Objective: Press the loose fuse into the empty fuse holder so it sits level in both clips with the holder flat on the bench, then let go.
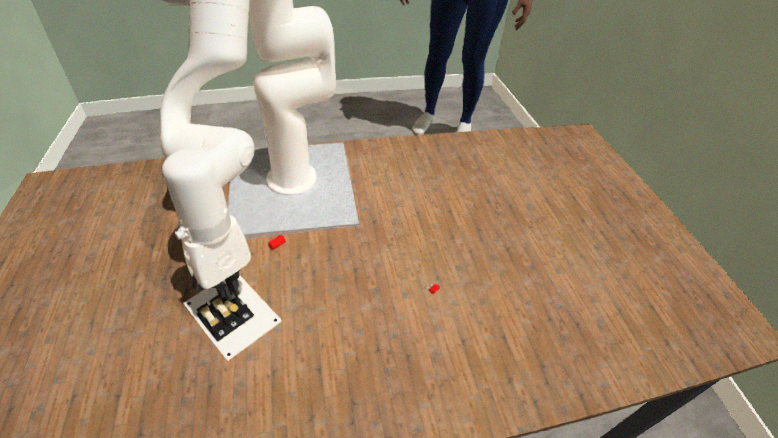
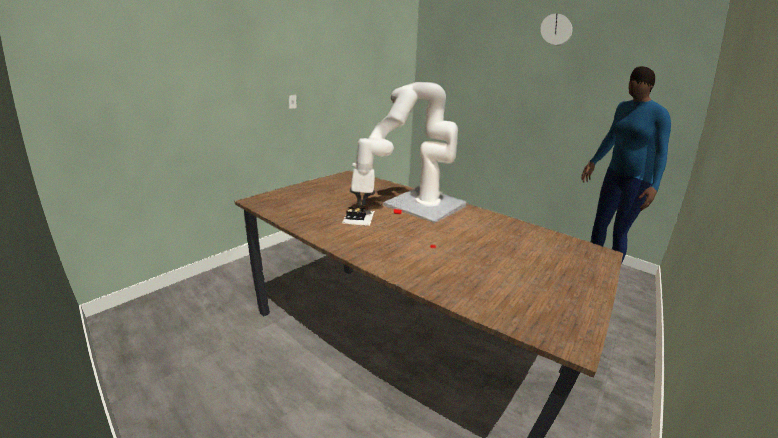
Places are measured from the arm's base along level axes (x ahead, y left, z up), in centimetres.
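Where they show: gripper, between the fingertips: [image 1: 230, 293] [image 2: 361, 206]; arm's base, origin of its link: [image 1: 291, 179] [image 2: 428, 201].
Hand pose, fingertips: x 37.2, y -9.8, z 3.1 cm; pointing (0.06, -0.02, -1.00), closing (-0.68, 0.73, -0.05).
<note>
Things, the pixels of their top centre, and the offset from my fingertips. "pt": a spot on its surface instead.
- white plate, a spot on its surface: [image 1: 252, 335] pt dy +3.7, dx +6.1, dz -5.4 cm
- third yellow fuse, centre of its top: [image 1: 227, 299] dy -0.3, dx +1.2, dz -0.2 cm
- red block, centre of its top: [image 1: 276, 239] [image 2: 397, 209] dy +7.1, dx -16.9, dz -3.8 cm
- smaller red piece, centre of its top: [image 1: 433, 286] [image 2: 433, 244] dy +40.2, dx -1.7, dz -4.8 cm
A black fuse holder block [image 1: 227, 328] [image 2: 355, 215] sits on a white plate [image 1: 252, 335] [image 2: 364, 221] at the table's left edge. Two cream fuses [image 1: 208, 315] [image 1: 221, 308] lie in its left and middle slots. A third yellow fuse [image 1: 232, 306] lies in the right slot, its far end under my fingers. My gripper [image 1: 229, 290] [image 2: 359, 204] points straight down at the back of the holder, fingers shut with nothing between them. I cannot tell whether the fingertips touch the fuse.
A red block [image 1: 277, 242] [image 2: 397, 211] lies by the grey robot base pad [image 1: 322, 204], and a smaller red piece [image 1: 433, 288] [image 2: 432, 246] lies mid-table. A person [image 1: 452, 65] [image 2: 600, 209] stands beyond the table's far side.
</note>
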